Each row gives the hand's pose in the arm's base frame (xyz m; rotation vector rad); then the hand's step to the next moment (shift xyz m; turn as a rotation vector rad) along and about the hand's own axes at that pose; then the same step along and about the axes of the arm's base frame.
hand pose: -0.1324 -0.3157 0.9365 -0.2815 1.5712 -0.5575
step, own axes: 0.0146 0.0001 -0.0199 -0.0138 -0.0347 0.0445
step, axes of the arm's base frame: -0.0209 -0.0037 -0.0127 0.0397 -0.0304 0.0296
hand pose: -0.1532 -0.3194 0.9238 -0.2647 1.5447 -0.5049
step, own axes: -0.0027 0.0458 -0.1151 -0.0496 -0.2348 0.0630
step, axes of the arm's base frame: -0.1071 0.0583 -0.0221 0.0309 -0.1907 0.1557
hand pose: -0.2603 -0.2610 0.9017 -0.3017 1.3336 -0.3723
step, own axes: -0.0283 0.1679 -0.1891 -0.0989 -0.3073 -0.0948
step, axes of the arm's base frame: -0.1751 0.1636 -0.0855 -0.1392 -0.2352 0.1962
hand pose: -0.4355 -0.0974 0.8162 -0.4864 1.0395 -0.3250
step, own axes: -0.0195 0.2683 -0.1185 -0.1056 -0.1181 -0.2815
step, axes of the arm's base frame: -0.1057 0.2097 -0.1767 -0.3012 -0.1143 0.0235
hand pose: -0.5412 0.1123 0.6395 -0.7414 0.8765 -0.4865
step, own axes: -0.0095 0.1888 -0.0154 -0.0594 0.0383 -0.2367
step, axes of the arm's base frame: -0.0020 0.1241 -0.1434 -0.2251 -0.0252 -0.0985
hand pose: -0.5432 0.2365 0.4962 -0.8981 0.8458 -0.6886
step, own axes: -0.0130 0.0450 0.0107 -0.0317 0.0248 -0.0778
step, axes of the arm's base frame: 0.0099 0.0352 -0.0312 -0.0781 0.0071 -0.0390
